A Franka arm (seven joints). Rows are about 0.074 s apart.
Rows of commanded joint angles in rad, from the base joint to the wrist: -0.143 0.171 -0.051 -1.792 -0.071 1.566 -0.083; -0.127 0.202 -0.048 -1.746 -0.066 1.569 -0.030; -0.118 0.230 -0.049 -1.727 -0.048 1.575 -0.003; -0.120 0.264 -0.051 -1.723 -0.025 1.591 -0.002; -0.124 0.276 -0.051 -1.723 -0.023 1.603 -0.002; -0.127 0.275 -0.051 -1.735 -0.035 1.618 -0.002; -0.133 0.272 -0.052 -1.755 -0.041 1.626 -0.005; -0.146 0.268 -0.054 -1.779 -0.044 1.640 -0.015; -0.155 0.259 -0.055 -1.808 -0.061 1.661 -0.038; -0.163 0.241 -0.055 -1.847 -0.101 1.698 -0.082; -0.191 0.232 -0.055 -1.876 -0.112 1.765 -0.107; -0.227 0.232 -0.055 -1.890 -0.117 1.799 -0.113
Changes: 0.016 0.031 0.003 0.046 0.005 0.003 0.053; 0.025 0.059 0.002 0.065 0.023 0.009 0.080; 0.023 0.093 0.000 0.069 0.046 0.025 0.081; 0.019 0.105 0.000 0.069 0.048 0.037 0.081; 0.016 0.104 0.000 0.057 0.036 0.052 0.081; 0.010 0.101 -0.001 0.037 0.030 0.060 0.078; -0.003 0.097 -0.003 0.013 0.027 0.074 0.068; -0.012 0.088 -0.004 -0.016 0.010 0.095 0.045; -0.020 0.070 -0.004 -0.055 -0.030 0.132 0.001; -0.048 0.061 -0.004 -0.084 -0.041 0.199 -0.024; -0.084 0.061 -0.004 -0.098 -0.046 0.233 -0.030
